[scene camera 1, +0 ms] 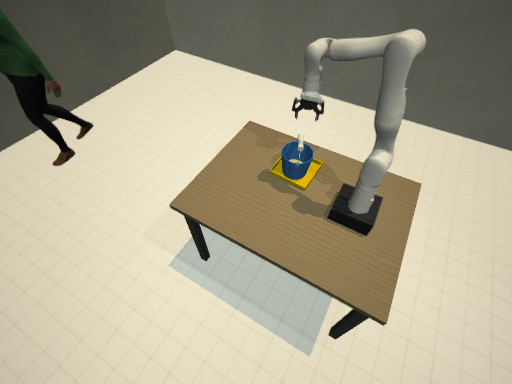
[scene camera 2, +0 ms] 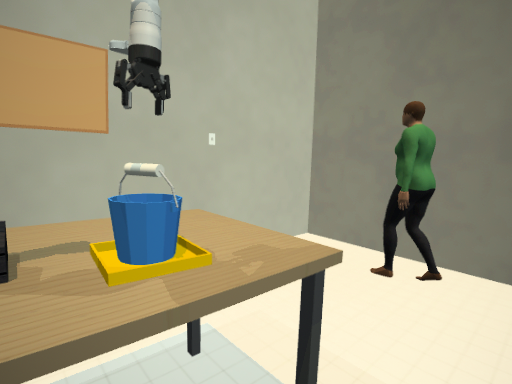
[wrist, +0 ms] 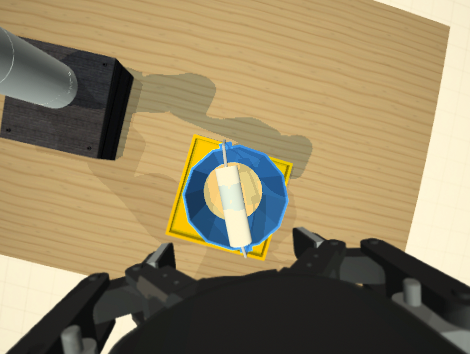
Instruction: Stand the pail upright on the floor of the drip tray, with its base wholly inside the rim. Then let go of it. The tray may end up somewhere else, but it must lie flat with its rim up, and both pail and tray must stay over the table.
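Pixels of known places: gripper, fingertip midpoint: (scene camera 1: 306, 119) (scene camera 2: 143, 112) (wrist: 234, 248); arm's base, link origin: (scene camera 1: 357, 206) (wrist: 54, 85).
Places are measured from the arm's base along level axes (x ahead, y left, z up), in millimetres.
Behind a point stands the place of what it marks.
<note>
A blue pail (scene camera 1: 295, 169) @(x 347, y -131, z 14 mm) (scene camera 2: 145, 230) @(x 315, y -279, z 2 mm) (wrist: 270, 200) @(x 436, y -224, z -5 mm) stands upright in the yellow drip tray (scene camera 1: 304, 186) @(x 278, y -115, z -88 mm) (scene camera 2: 160, 270) @(x 312, y -339, z -77 mm) (wrist: 175, 220) @(x 227, y -285, z -85 mm), its base inside the rim as far as the views show. Its wire handle stands up, with a white grip (scene camera 1: 300, 143) @(x 351, y -188, z 153 mm) (scene camera 2: 143, 169) @(x 342, y -230, z 140 mm) (wrist: 233, 205) @(x 353, y -210, z 154 mm) above the pail's mouth. The tray lies flat on the table with its rim up. My gripper (scene camera 1: 307, 118) @(x 349, y -222, z 279 mm) (scene camera 2: 143, 107) @(x 349, y -222, z 279 mm) (wrist: 234, 248) @(x 349, y -222, z 279 mm) is open and empty. It hangs well above the handle, touching neither pail nor tray. The pail hides part of the tray floor.
The arm's black base block (scene camera 1: 354, 210) @(x 16, y 42, z 17 mm) (wrist: 60, 100) @(x 29, y -38, z 22 mm) stands on the wooden table (scene camera 1: 250, 210) @(x 516, y 137, z -89 mm) (scene camera 2: 260, 250) @(x 608, y -398, z -89 mm) (wrist: 350, 100) @(x 654, y 18, z -89 mm), to one side of the tray. The tray lies nearer the table's far long edge in the first scene view. A person (scene camera 1: 30, 95) (scene camera 2: 419, 165) is on the floor away from the table.
</note>
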